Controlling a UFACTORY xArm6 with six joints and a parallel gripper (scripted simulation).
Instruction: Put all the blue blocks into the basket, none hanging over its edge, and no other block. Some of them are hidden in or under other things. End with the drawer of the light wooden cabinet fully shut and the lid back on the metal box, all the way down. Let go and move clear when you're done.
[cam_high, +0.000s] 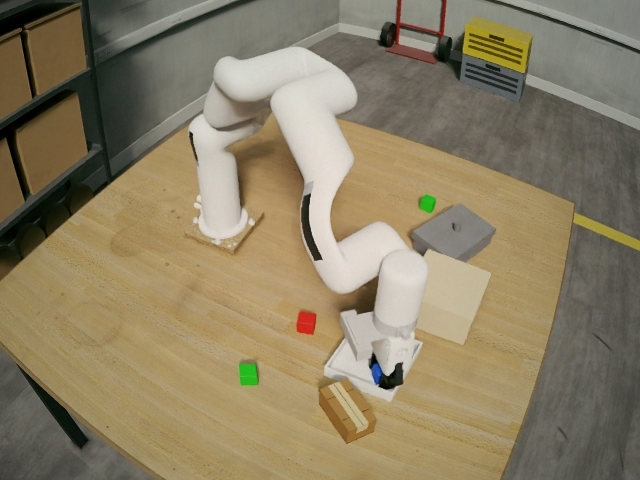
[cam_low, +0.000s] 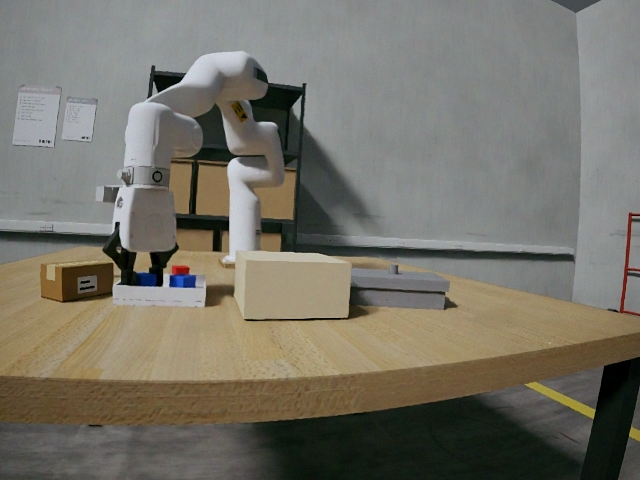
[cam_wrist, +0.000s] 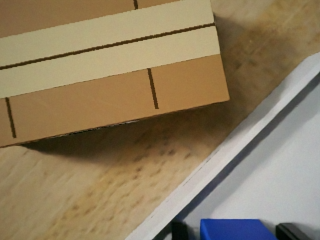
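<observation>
Now: the white basket 3 cm to the left of my hand, 3 cm behind it and 2 cm below it. From my hand the other things lie so: red block 19 cm behind, 4 cm to the left, 1 cm below; then light wooden cabinet 23 cm to the left, 2 cm ahead, 1 cm above; then cardboard box 11 cm to the right, 1 cm behind, 1 cm above.
</observation>
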